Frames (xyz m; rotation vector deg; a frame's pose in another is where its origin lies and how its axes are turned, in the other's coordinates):
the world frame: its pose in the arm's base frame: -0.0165 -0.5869 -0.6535 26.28 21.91 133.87
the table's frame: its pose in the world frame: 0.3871 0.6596 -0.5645 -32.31 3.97 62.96
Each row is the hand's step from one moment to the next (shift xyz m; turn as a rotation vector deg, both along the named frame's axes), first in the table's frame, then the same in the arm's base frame.
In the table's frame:
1: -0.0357 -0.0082 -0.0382 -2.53 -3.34 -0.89
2: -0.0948 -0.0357 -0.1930 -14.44 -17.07 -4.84
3: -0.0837 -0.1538 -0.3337 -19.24 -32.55 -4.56
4: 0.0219 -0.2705 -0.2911 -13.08 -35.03 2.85
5: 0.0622 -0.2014 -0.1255 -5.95 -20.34 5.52
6: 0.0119 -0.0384 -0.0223 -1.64 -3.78 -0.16
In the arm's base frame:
1: 0.0228 0.0315 -0.0359 1.45 4.03 0.22
2: 0.0353 0.1287 -0.1723 8.76 21.12 0.67
3: -0.0349 0.2803 -0.2494 9.98 36.16 6.61
4: -0.1500 0.3372 -0.1490 5.39 33.88 15.14
5: -0.1331 0.2049 -0.0224 2.51 17.80 12.50
6: -0.0250 0.0385 -0.0028 0.69 3.89 1.18

